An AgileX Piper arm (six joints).
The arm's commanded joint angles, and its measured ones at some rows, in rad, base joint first. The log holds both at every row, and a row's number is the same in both.
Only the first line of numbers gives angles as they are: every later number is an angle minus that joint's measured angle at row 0.
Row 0, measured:
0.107 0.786 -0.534 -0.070 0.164 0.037
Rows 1 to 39, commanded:
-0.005 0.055 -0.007 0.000 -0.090 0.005
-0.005 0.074 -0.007 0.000 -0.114 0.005
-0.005 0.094 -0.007 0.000 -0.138 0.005
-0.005 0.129 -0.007 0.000 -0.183 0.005
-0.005 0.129 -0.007 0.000 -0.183 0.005
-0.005 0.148 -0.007 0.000 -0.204 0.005
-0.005 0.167 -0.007 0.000 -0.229 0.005
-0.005 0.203 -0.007 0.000 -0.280 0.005
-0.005 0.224 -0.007 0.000 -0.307 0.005
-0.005 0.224 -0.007 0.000 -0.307 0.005
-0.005 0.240 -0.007 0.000 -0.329 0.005
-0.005 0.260 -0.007 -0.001 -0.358 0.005
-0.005 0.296 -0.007 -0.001 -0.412 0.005
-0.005 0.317 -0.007 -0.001 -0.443 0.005
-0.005 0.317 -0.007 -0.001 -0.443 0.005
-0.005 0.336 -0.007 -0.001 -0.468 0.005
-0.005 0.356 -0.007 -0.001 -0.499 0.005
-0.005 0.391 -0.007 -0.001 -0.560 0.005
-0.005 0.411 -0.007 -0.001 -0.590 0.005
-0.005 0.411 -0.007 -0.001 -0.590 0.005
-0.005 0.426 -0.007 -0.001 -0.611 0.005
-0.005 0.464 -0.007 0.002 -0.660 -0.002
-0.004 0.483 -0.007 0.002 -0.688 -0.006
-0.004 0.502 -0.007 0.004 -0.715 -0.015
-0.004 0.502 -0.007 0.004 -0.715 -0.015
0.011 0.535 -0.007 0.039 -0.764 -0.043
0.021 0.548 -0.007 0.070 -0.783 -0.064
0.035 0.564 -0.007 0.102 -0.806 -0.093
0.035 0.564 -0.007 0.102 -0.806 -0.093
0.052 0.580 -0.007 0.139 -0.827 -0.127
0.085 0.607 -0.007 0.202 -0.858 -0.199
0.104 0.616 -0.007 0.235 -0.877 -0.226
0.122 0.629 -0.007 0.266 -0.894 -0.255
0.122 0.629 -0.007 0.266 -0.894 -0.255
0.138 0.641 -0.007 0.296 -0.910 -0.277
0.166 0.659 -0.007 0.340 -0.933 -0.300
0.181 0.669 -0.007 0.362 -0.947 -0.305
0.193 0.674 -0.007 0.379 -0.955 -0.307
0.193 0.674 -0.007 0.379 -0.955 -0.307
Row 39, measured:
0.159 0.662 0.000 0.319 -0.905 -0.274
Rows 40 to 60, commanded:
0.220 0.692 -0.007 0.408 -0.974 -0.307
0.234 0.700 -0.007 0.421 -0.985 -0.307
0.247 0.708 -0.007 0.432 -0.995 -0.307
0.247 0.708 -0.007 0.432 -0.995 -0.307
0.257 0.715 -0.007 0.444 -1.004 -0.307
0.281 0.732 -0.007 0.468 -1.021 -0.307
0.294 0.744 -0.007 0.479 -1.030 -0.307
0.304 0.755 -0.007 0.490 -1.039 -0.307
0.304 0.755 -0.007 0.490 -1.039 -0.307
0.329 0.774 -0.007 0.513 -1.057 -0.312
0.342 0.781 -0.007 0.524 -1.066 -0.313
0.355 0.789 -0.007 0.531 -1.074 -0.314
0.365 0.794 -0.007 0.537 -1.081 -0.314
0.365 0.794 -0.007 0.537 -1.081 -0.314
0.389 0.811 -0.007 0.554 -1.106 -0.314
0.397 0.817 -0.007 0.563 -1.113 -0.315
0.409 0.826 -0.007 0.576 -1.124 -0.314
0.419 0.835 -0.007 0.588 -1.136 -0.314
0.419 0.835 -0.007 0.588 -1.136 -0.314
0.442 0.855 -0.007 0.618 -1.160 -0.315
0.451 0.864 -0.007 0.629 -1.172 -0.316
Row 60, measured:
0.425 0.846 -0.001 0.593 -1.128 -0.300
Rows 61 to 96, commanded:
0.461 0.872 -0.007 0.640 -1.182 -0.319
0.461 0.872 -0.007 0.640 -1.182 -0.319
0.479 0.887 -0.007 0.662 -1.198 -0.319
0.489 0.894 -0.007 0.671 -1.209 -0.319
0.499 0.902 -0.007 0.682 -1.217 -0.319
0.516 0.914 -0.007 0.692 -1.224 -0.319
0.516 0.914 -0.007 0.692 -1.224 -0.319
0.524 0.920 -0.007 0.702 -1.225 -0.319
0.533 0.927 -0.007 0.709 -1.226 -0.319
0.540 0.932 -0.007 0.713 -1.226 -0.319
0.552 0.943 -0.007 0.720 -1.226 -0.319
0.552 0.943 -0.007 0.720 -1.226 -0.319
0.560 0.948 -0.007 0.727 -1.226 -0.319
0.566 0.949 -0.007 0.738 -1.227 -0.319
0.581 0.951 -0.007 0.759 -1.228 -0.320
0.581 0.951 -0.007 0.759 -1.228 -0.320
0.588 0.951 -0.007 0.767 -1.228 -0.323
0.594 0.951 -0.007 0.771 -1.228 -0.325
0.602 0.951 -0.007 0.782 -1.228 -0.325
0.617 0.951 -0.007 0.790 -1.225 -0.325
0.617 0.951 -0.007 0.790 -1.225 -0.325
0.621 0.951 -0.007 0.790 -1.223 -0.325
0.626 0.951 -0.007 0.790 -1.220 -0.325
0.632 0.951 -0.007 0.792 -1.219 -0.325
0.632 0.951 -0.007 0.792 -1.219 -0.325
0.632 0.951 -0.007 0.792 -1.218 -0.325
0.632 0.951 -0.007 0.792 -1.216 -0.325
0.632 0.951 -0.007 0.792 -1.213 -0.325
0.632 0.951 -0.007 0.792 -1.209 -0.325
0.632 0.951 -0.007 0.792 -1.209 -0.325
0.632 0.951 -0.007 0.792 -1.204 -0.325
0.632 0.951 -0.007 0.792 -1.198 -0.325
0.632 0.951 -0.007 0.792 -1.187 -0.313
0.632 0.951 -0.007 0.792 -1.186 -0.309
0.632 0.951 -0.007 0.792 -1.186 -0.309
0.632 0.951 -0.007 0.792 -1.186 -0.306
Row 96, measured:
0.629 0.953 -0.002 0.793 -1.195 -0.314
